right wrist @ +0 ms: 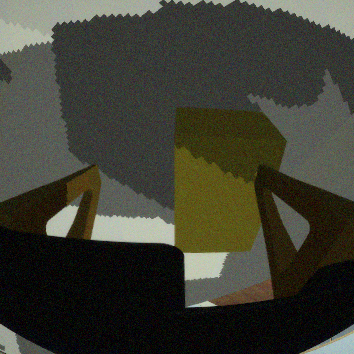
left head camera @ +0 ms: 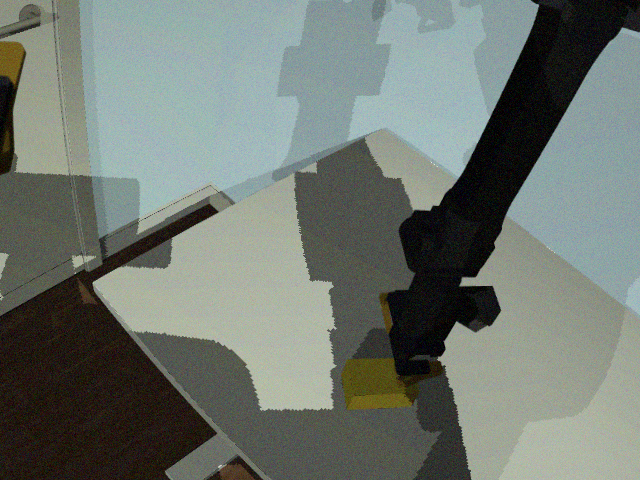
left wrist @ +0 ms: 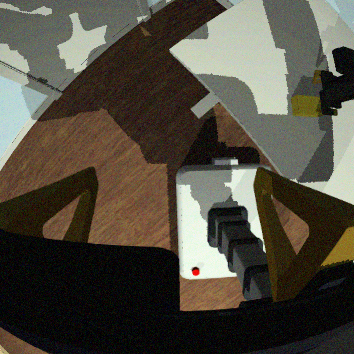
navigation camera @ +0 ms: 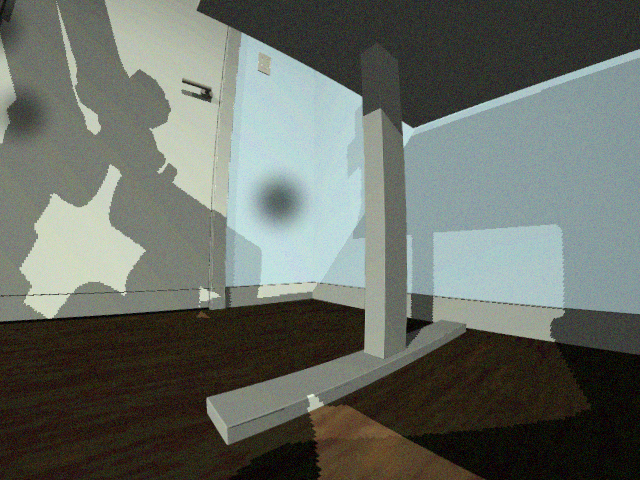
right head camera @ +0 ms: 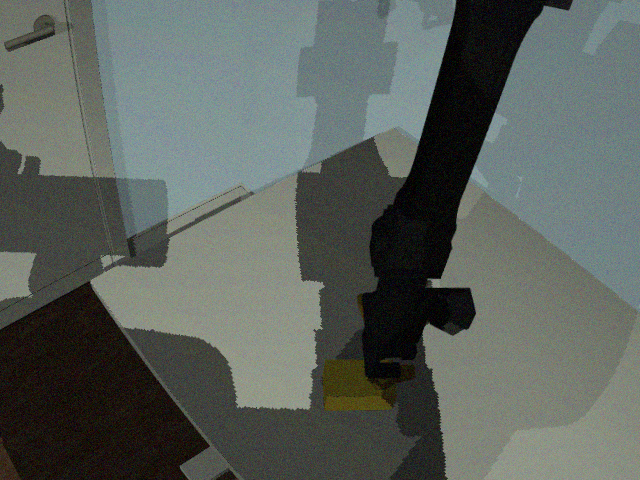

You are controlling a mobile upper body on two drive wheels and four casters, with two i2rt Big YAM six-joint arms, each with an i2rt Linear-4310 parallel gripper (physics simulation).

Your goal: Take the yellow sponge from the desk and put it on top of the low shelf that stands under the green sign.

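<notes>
The yellow sponge lies on the pale desk. My right gripper is open and empty, low over the desk at the sponge's right end in the head views. In the right wrist view the sponge shows right of the middle between the fingers, and the right-hand fingertip overlaps its edge; whether they touch I cannot tell. My left gripper is open and empty, away from the desk. The low shelf and green sign do not show.
The navigation camera shows the desk's dark underside, its leg and long foot on the brown floor. A door and pale blue walls stand behind. A white box-like base stands below the left gripper.
</notes>
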